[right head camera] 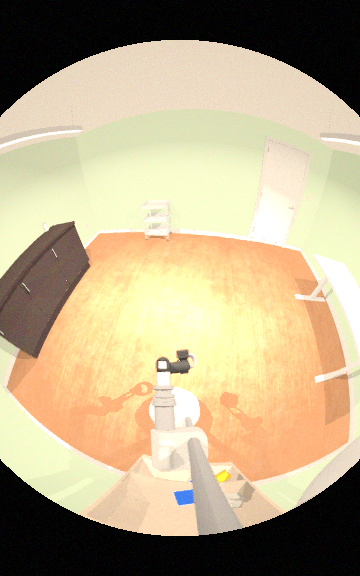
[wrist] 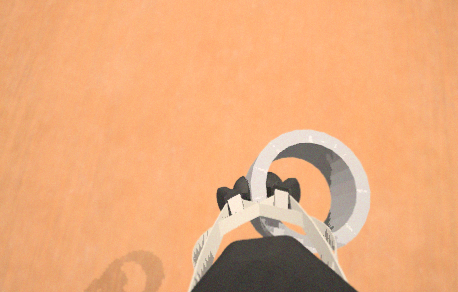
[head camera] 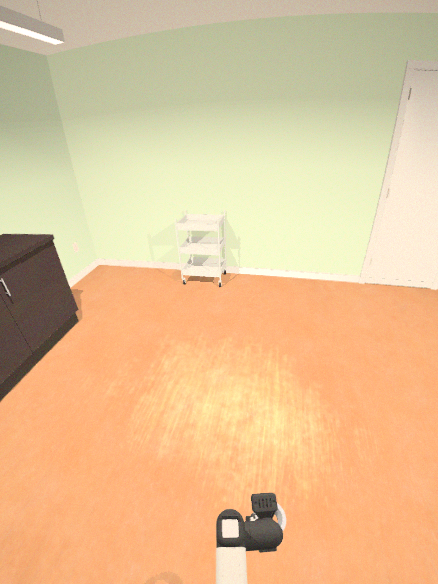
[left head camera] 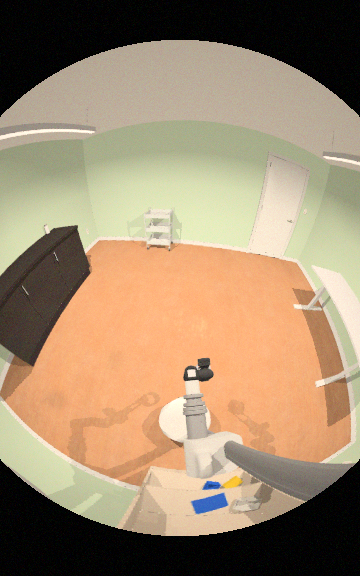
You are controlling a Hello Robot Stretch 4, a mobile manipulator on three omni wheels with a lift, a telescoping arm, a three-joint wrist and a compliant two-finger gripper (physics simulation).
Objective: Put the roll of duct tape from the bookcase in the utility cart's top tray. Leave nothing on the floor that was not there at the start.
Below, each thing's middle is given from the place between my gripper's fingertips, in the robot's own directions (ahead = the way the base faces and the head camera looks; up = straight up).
Labels:
Now: hand 4 cm to the left of the grey roll of duct tape [wrist: 349,188], 1 cm below it and 1 cm past it.

